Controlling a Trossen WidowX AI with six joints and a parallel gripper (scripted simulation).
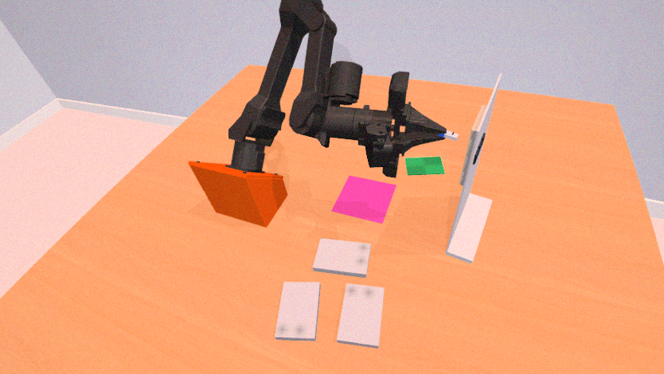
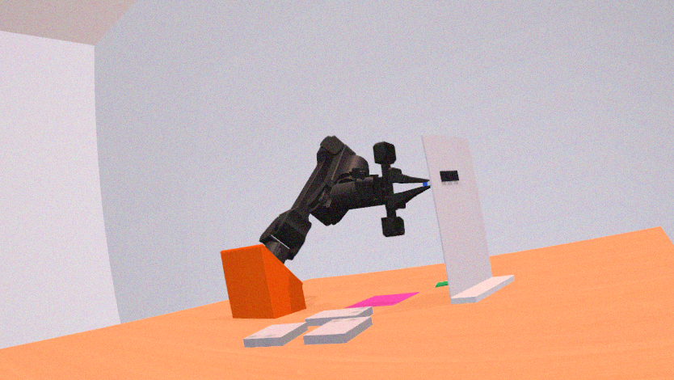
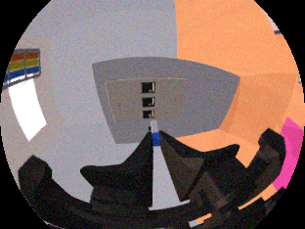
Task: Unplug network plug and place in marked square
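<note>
The magenta square is 220 mm below my gripper tip, 160 mm behind it and 10 mm to the right of it. From my gripper tip the other things lie so: upright white panel 80 mm below, 60 mm ahead, 10 mm to the right; then network plug 10 mm ahead.
</note>
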